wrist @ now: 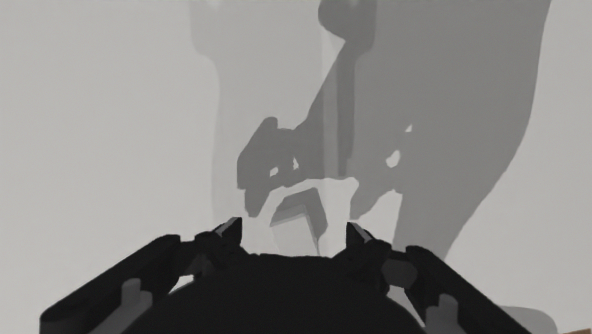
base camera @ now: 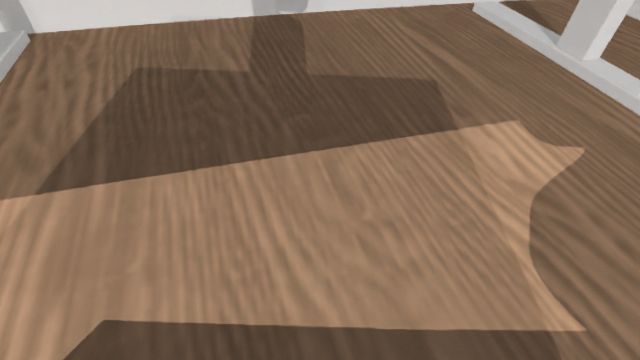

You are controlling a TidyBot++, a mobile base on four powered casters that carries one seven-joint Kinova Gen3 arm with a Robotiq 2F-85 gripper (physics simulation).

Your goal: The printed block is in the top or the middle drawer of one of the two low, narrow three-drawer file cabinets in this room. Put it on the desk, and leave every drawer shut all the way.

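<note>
The block (wrist: 294, 237) is pale grey-white and rests on the light desk top (wrist: 100, 125) in the wrist view, slightly turned, with a small shadow beside it. Its lower part is hidden behind the dark gripper body. My gripper (wrist: 293, 231) is open, with one fingertip to the left of the block and one to the right, and a gap on each side. No print can be made out on the block. The file cabinets and their drawers cannot be made out in these views.
In the base camera view, the wood floor (base camera: 300, 240) carries broad shadows. A white panel (base camera: 150, 12) stands at the back. A white foot rail with an upright (base camera: 595, 30) is at the right, and another white rail end (base camera: 12, 47) is at the left.
</note>
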